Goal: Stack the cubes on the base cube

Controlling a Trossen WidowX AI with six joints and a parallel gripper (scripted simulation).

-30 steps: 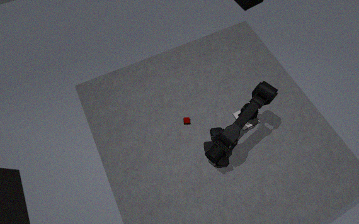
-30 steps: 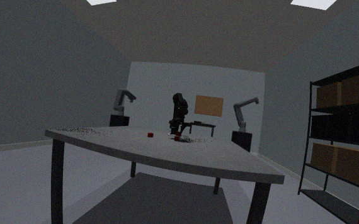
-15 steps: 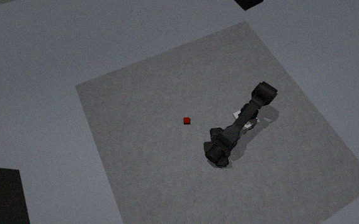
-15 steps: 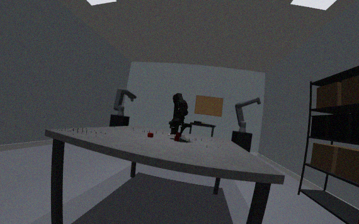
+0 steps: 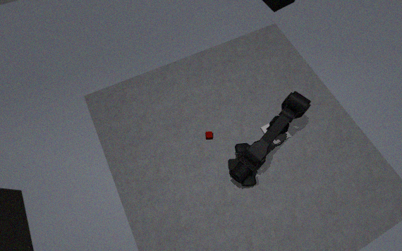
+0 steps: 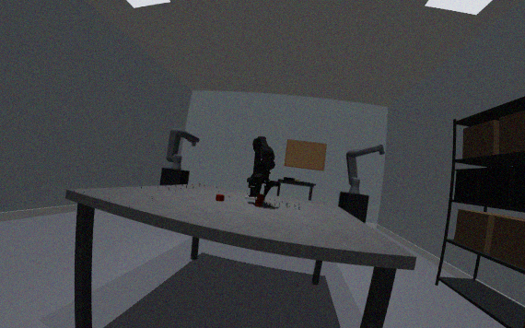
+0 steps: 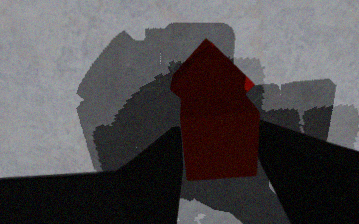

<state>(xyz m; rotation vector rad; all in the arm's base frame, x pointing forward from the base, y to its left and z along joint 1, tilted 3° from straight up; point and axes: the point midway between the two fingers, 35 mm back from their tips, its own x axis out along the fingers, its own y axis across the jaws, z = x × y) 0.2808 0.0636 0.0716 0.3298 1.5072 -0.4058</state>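
Now: the red cube right at my gripper tip.
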